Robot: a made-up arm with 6 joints. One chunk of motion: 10 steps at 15 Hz.
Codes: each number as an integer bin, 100 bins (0 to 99) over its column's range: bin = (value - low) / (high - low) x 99, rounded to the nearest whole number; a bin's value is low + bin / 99 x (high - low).
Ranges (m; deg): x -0.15..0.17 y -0.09..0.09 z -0.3..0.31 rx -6..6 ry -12..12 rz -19..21
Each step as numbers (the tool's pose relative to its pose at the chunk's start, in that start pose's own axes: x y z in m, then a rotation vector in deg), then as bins.
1 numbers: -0.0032 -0.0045 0.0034 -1.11 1.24 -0.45
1 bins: 45 47 49 40 55 46
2 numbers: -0.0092 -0.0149 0.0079 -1.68 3.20 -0.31
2 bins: 44 41 50 36 63 46
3 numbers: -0.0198 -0.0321 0.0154 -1.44 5.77 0.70
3 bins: 40 32 51 38 73 49
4 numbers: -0.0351 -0.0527 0.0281 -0.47 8.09 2.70
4 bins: 36 21 53 46 83 54
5 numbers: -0.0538 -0.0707 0.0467 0.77 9.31 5.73
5 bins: 30 11 56 56 88 61
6 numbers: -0.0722 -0.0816 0.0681 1.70 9.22 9.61
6 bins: 24 5 60 64 88 71
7 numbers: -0.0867 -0.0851 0.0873 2.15 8.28 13.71
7 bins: 20 3 63 67 84 81
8 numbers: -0.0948 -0.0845 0.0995 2.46 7.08 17.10
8 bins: 17 3 65 70 79 89
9 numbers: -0.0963 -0.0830 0.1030 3.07 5.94 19.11
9 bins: 17 4 65 75 74 94
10 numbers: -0.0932 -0.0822 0.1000 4.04 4.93 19.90
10 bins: 18 4 65 83 70 96
